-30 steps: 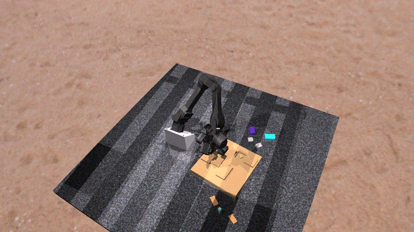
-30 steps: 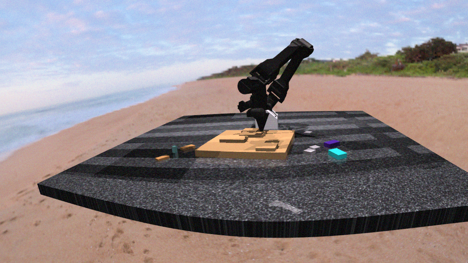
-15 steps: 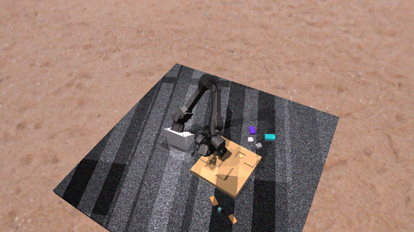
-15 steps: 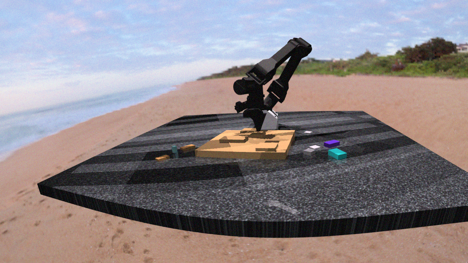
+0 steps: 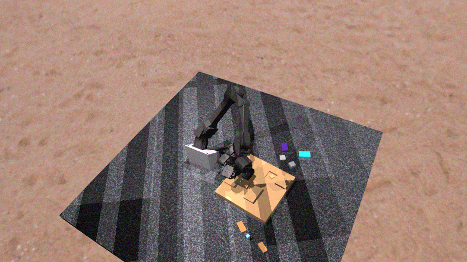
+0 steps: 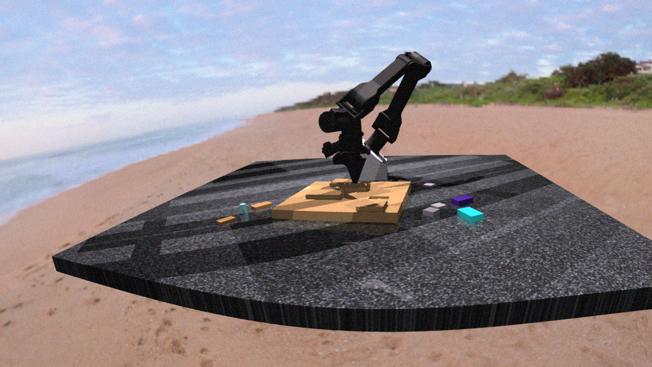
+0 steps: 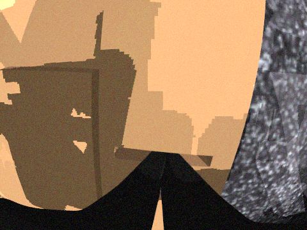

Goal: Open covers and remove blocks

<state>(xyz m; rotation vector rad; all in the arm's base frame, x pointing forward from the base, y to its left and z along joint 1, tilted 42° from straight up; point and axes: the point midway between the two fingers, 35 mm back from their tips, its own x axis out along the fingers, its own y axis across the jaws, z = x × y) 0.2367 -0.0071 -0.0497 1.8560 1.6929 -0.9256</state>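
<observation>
Right now my gripper tip is 11 cm short of the tan puzzle board and 1 cm to the right of it. Round my gripper tip: purple block 16 cm ahead, 29 cm to the left, 2 cm below; small cyan block 19 cm ahead, 27 cm to the right, 1 cm below.
</observation>
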